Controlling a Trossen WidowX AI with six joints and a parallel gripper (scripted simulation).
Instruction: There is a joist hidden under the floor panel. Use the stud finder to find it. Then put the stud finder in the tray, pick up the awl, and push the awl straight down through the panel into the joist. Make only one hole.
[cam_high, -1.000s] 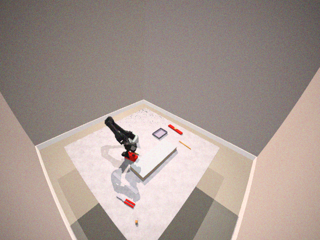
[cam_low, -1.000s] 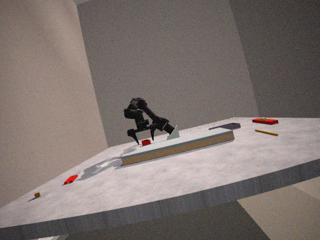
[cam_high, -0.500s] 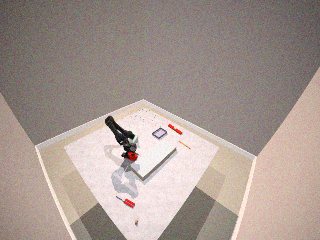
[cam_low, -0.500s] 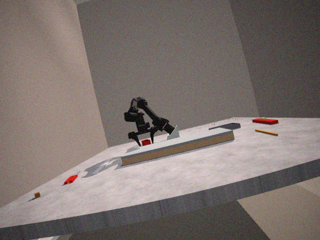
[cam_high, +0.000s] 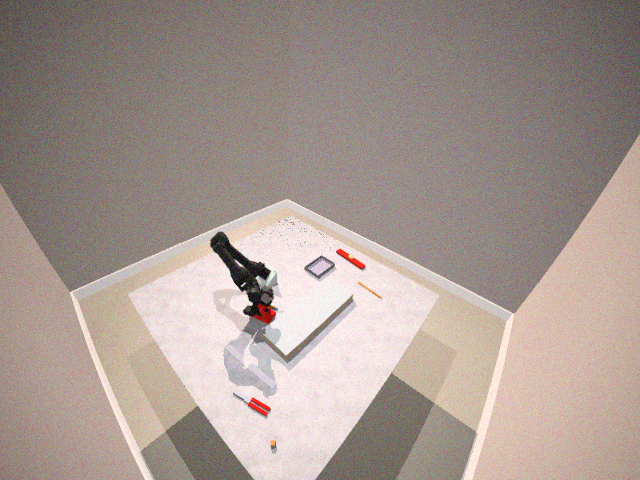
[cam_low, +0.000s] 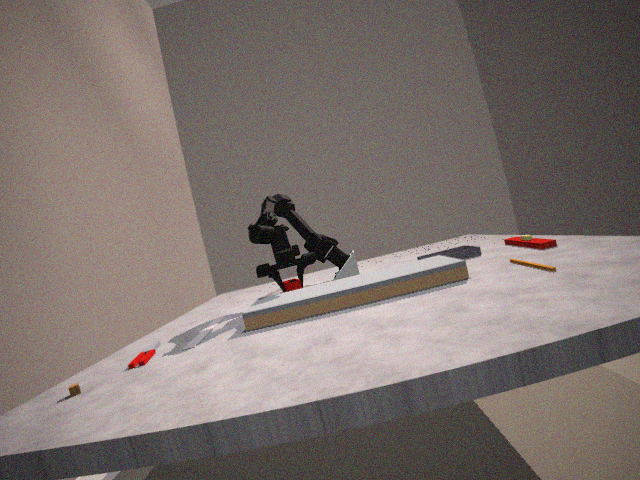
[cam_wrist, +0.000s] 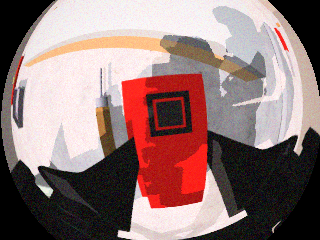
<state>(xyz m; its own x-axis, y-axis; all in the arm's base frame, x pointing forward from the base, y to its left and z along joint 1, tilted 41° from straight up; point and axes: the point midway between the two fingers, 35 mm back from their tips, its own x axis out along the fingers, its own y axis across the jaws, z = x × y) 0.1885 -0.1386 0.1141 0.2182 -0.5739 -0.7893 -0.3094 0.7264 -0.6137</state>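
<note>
My gripper tip is 70 mm to the right of the awl and 20 mm above it. From my gripper tip the other things lie so: red stud finder: 20 mm above, 10 mm ahead; then square indicator: 30 mm above, 20 mm ahead, 10 mm to the left; then grey tray: 500 mm to the left, 40 mm behind, 10 mm below.
</note>
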